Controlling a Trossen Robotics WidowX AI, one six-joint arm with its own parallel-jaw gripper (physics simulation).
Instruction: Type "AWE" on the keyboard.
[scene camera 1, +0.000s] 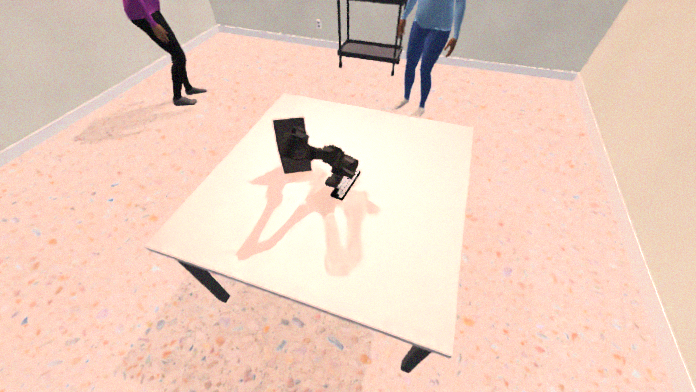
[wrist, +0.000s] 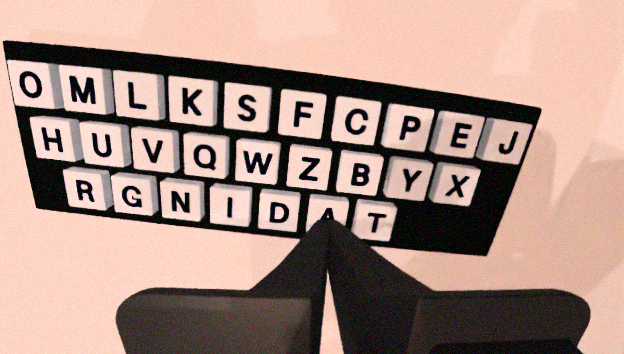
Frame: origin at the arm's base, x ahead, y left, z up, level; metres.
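Seen in the pictures: gripper, between the fingertips: (scene camera 1: 339, 183) (wrist: 326, 229).
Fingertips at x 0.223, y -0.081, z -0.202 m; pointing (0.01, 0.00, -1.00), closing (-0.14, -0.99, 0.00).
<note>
Offsets run from my fingertips to a thing's top centre. "spot": to the spot under its first point. Level surfaces: height alone.
A black keyboard {spot: 0.012 m ahead, 0.079 m right, 0.005 m down} (scene camera 1: 337, 196) (wrist: 440, 230) with white letter keys lies on the table, partly hidden by the arm in the scene view. In the wrist view the A key {0.005 m ahead, 0.001 m right, 0.000 m up} (wrist: 327, 204) is in the bottom row between the D and T keys. The W key {0.032 m ahead, 0.024 m left, 0.000 m up} (wrist: 257, 162) is in the middle row between Q and Z. The E key {0.034 m ahead, 0.055 m right, 0.000 m up} (wrist: 458, 135) is in the top row between P and J. My gripper (wrist: 326, 229) is shut and empty. Its joined tips cover the lower part of the A key; whether they touch it cannot be told.
The white table {0.015 m down} (scene camera 1: 400, 280) carries the arm's black base plate (scene camera 1: 296, 166). Beyond the table stand a person in blue (scene camera 1: 434, 40), a person in purple and black (scene camera 1: 175, 55) and a black shelf cart (scene camera 1: 370, 50). Shadows of the arm fall across the table.
</note>
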